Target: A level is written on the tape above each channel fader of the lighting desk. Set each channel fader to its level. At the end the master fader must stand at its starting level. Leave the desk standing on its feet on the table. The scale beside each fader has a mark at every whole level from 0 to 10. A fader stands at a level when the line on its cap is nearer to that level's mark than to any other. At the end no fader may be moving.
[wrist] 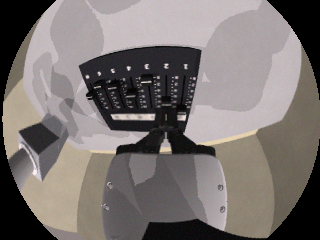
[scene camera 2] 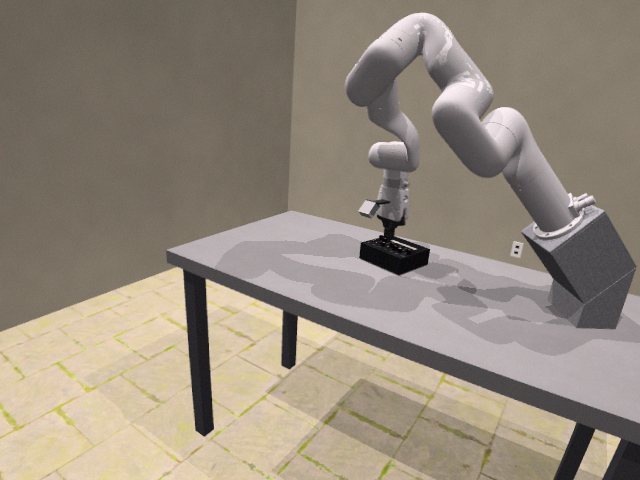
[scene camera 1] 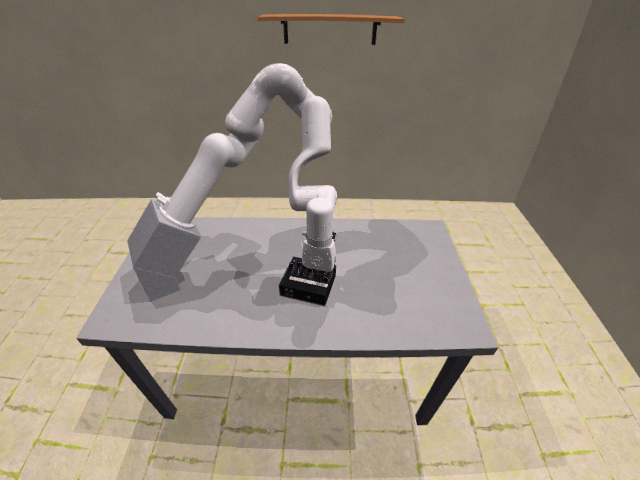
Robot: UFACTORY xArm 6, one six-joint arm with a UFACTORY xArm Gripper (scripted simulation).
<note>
In view: my gripper [scene camera 2: 388, 239].
My gripper is seen too in the wrist view [wrist: 166, 112] and in scene camera 1 [scene camera 1: 319, 279].
</note>
